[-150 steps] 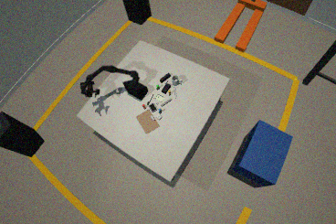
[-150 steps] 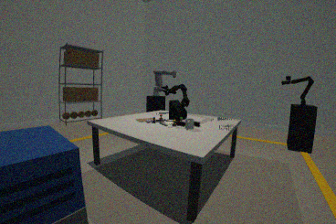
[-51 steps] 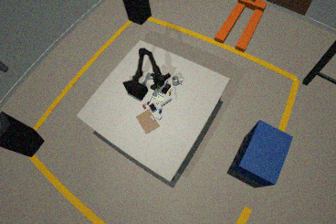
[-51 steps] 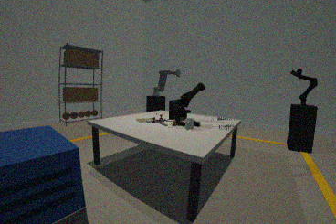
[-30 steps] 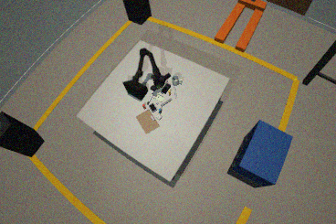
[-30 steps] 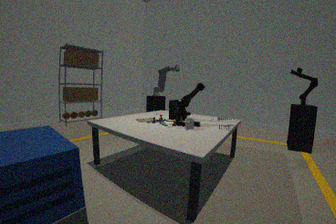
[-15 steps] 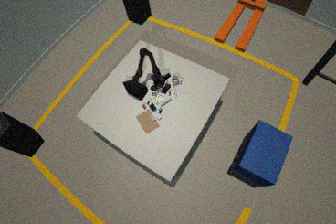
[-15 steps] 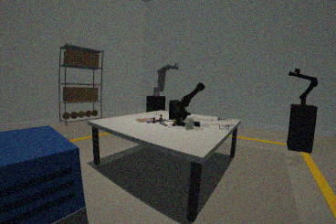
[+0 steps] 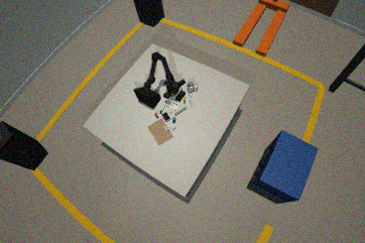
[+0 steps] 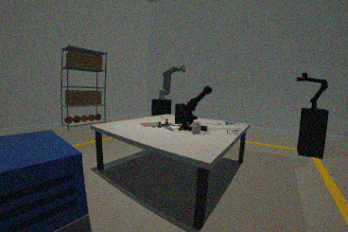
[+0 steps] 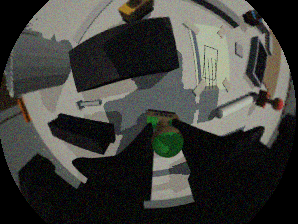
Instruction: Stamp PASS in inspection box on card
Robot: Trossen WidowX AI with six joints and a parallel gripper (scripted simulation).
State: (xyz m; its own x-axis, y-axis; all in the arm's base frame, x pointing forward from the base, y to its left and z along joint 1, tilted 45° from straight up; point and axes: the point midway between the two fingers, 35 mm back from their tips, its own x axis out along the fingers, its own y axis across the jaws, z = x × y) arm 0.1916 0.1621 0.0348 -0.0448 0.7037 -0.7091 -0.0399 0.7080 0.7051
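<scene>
The dark ink pad lies 9 cm ahead of my gripper tip, 23 cm to the right of it and 2 cm below it. From my gripper tip the other things lie so: green stamp: right at my gripper tip; then light cylinder: 1 cm ahead, 18 cm to the right, 2 cm below; then mug-like item: 14 cm ahead, 17 cm to the left, 1 cm above.
</scene>
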